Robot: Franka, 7 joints.
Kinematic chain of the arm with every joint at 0, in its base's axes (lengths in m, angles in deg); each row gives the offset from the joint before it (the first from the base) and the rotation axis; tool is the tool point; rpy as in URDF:
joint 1: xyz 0 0 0.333 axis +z
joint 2: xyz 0 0 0 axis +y
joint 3: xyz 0 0 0.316 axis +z
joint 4: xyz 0.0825 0 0 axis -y
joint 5: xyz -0.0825 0 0.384 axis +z
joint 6: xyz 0 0 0 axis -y
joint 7: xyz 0.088 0 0 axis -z
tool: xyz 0 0 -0.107 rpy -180 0 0
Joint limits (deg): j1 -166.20..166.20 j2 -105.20..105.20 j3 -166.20..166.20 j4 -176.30..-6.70 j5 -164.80..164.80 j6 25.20..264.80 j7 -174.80..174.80
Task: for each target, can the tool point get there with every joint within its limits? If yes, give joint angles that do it. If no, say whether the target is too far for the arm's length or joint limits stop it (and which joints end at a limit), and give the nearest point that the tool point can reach.
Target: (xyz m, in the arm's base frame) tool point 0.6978 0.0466 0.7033
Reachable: yes | joints 25.77 86.45 -126.81 -55.74 -104.58 87.55 -91.06
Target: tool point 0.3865 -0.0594 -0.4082
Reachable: no: joint limits stop it (at a limit: joint 2) | nearest point 0.3761 -0.0578 -0.3518 | short by 0.057 m
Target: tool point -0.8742 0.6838 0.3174
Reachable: no: too far | nearest point -0.6757 0.5285 0.3209 | short by 0.252 m
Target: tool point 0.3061 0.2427 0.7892
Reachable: yes | joints 22.15 -18.23 2.97 -117.22 -37.10 234.41 -96.65
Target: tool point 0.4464 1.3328 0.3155
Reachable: no: too far | nearest point 0.2724 0.8134 0.3223 | short by 0.548 m
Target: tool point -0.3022 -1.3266 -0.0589
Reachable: no: too far | nearest point -0.1831 -0.8038 0.0955 | short by 0.558 m
